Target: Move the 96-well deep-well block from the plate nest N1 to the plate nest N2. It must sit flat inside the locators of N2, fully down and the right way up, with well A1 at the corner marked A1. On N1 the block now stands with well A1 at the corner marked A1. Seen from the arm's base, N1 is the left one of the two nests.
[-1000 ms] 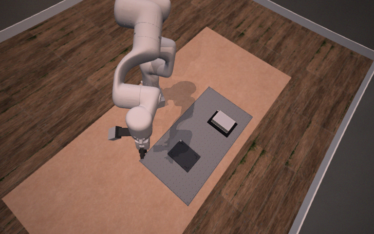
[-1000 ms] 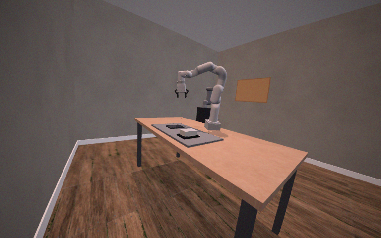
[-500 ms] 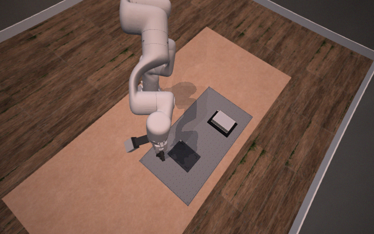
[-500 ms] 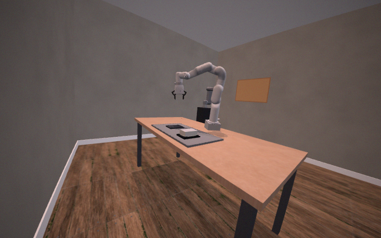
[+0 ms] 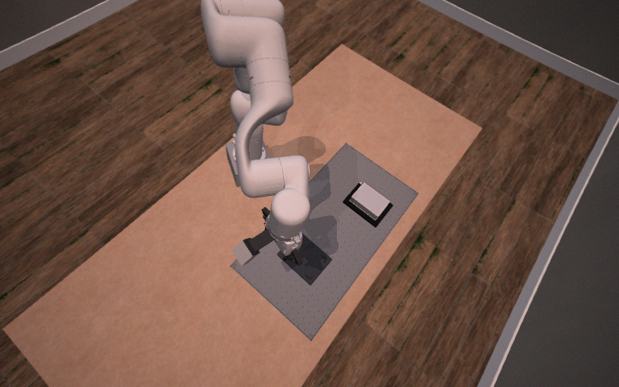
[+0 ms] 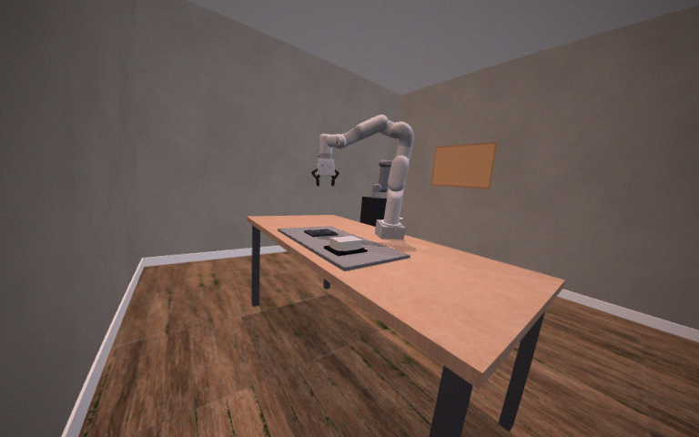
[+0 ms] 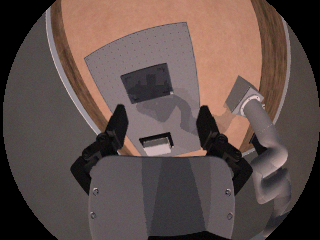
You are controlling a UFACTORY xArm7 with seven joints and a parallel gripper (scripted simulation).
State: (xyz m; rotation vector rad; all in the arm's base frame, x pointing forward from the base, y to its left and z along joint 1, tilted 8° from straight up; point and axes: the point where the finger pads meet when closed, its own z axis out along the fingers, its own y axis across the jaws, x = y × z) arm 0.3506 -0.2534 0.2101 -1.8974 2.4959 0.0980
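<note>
Right now my hand is 39 cm to the right of the deep-well block, 26 cm above it and 11 cm short of it. The rest, counted from my hand: nest N1: 39 cm to the left, 28 cm below, 11 cm ahead; then nest N2: 28 cm below, 7 cm to the left, 5 cm ahead.
</note>
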